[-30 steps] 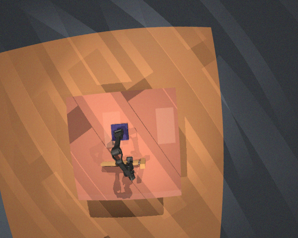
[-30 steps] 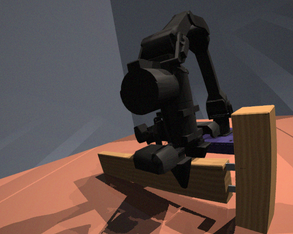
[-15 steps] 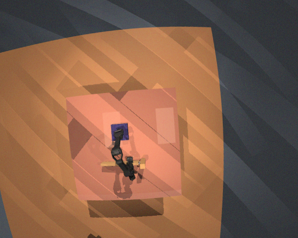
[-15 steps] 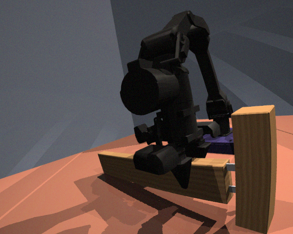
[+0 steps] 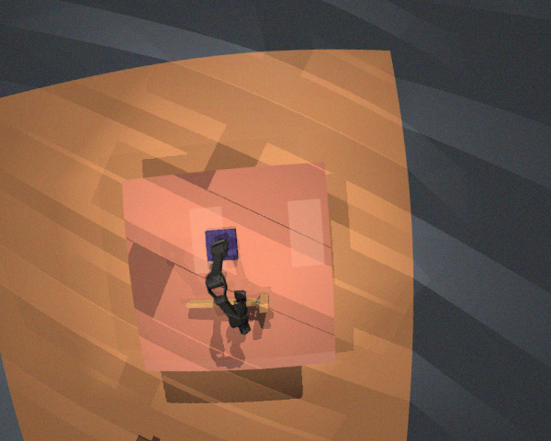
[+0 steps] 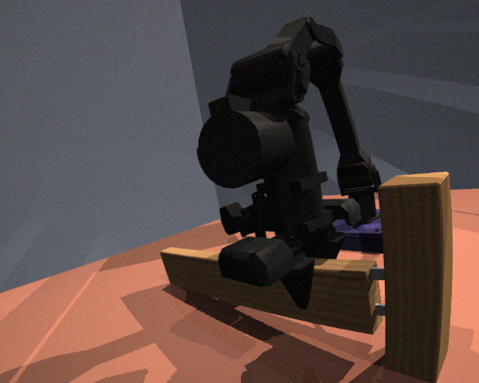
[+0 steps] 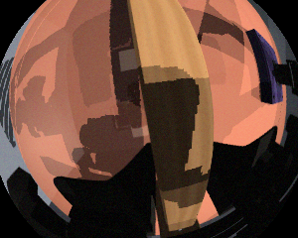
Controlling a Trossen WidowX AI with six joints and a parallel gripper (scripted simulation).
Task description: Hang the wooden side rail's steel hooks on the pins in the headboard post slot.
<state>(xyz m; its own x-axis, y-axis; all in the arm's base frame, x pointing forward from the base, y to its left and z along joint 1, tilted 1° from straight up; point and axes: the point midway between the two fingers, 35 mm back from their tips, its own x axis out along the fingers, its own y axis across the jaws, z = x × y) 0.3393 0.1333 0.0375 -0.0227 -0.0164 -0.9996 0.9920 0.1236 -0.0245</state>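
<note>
The headboard post lies 12 cm to the left of my gripper tip, 4 cm above it and 2 cm behind it.
</note>
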